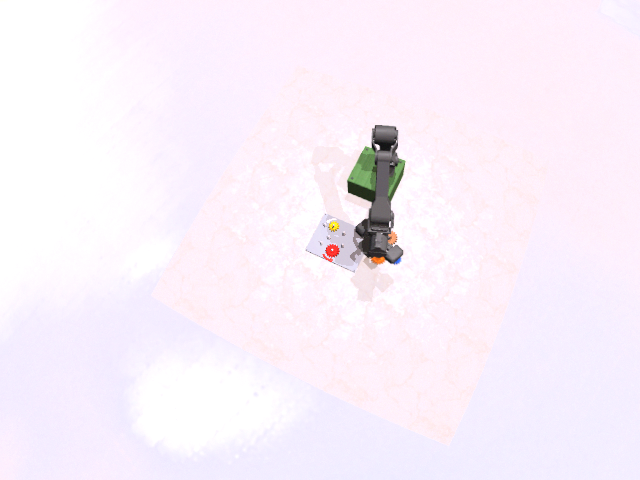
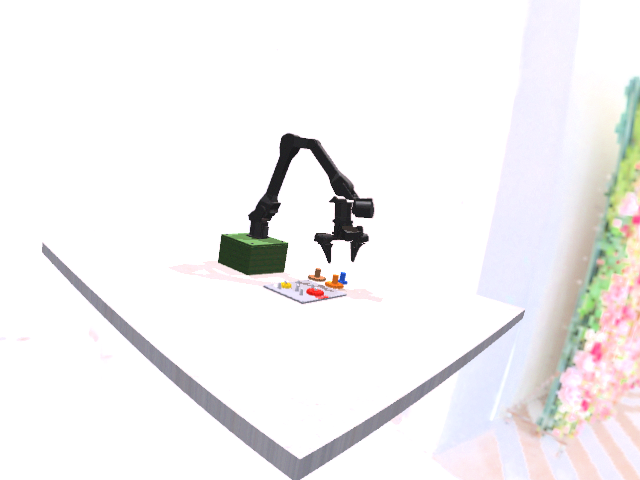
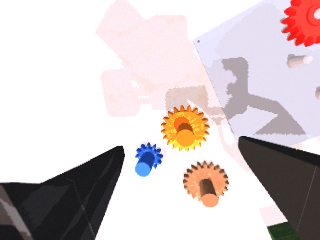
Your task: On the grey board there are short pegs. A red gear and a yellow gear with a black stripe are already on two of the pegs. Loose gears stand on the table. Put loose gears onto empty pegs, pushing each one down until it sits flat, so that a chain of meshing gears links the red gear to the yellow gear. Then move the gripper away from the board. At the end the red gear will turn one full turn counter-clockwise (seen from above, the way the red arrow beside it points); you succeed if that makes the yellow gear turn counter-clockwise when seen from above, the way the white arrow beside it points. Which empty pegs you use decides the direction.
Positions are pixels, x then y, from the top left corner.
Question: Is my gripper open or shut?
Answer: Open.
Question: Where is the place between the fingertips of my gripper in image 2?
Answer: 341,262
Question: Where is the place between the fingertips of my gripper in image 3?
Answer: At 179,146
